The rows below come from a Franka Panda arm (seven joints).
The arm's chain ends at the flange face. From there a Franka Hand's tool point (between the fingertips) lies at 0.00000 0.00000 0.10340 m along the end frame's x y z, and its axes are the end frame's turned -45 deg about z.
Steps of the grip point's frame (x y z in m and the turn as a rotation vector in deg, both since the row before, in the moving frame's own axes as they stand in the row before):
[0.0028, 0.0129, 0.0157, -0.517, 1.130, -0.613]
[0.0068, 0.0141, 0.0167, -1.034, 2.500, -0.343]
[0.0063, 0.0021, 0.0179, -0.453, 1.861, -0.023]
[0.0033, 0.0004, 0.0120, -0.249, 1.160, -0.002]
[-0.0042, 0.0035, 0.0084, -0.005, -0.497, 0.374]
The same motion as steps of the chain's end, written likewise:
[0.0090, 0.0079, 0.0157, 0.433, 1.165, -0.613]
[0.0103, 0.0070, 0.0168, 1.037, 2.499, -0.343]
[0.0030, -0.0012, 0.0180, 0.996, 1.636, -0.023]
[0.0008, -0.0009, 0.0120, 0.644, 0.996, -0.002]
[0.0001, 0.0048, 0.0084, -0.355, -0.348, 0.374]

